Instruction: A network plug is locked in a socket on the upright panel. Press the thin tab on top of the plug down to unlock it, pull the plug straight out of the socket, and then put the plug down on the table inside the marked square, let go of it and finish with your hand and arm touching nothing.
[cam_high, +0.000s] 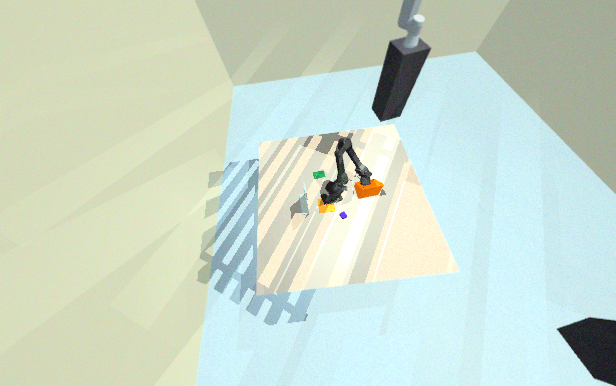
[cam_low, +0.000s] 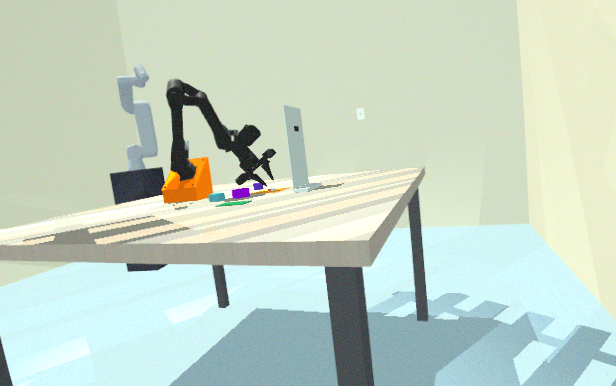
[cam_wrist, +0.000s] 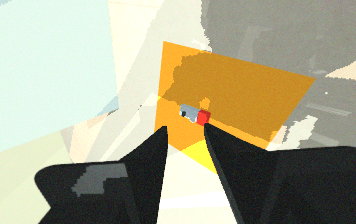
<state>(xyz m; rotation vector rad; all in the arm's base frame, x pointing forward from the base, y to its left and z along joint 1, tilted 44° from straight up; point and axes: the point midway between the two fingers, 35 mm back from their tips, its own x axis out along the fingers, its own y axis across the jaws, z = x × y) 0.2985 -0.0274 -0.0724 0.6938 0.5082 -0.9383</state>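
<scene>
The flat yellow square lies 30 mm below my gripper tip. Round my gripper tip: pale upright panel 140 mm ahead, 110 mm above, 50 mm to the right.
</scene>
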